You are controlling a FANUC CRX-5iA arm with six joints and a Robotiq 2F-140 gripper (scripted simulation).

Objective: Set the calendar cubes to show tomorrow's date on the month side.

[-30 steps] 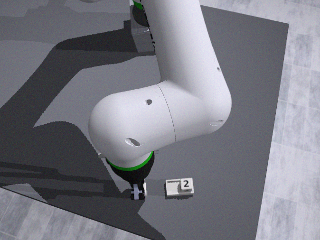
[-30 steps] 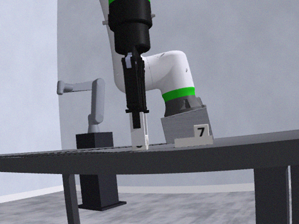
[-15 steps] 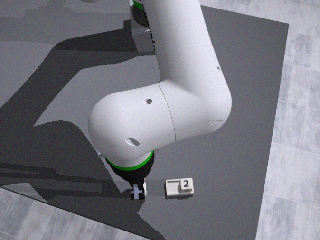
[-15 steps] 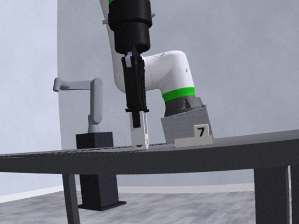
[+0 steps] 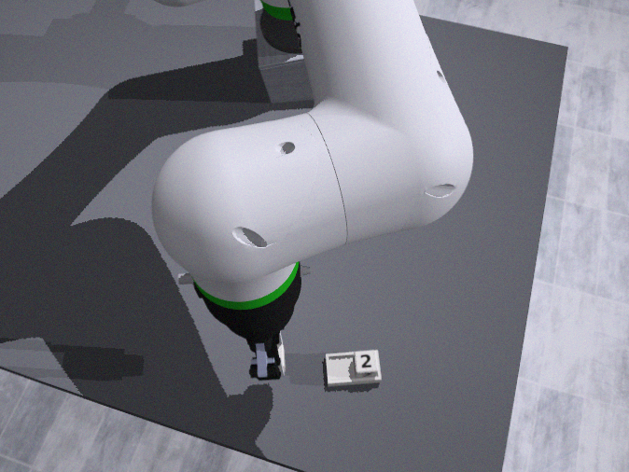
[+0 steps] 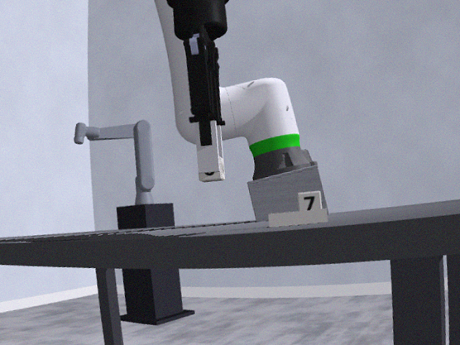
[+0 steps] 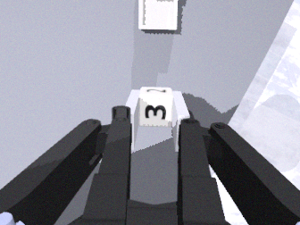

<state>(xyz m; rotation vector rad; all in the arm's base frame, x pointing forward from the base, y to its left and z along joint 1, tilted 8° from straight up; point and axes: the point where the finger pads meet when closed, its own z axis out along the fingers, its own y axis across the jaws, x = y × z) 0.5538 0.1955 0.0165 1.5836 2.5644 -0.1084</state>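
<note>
Right now my hand is 50 mm past the tray, 100 mm to the right of it and 100 mm above it. The rest, counted from my hand: cube: 30 mm below.
</note>
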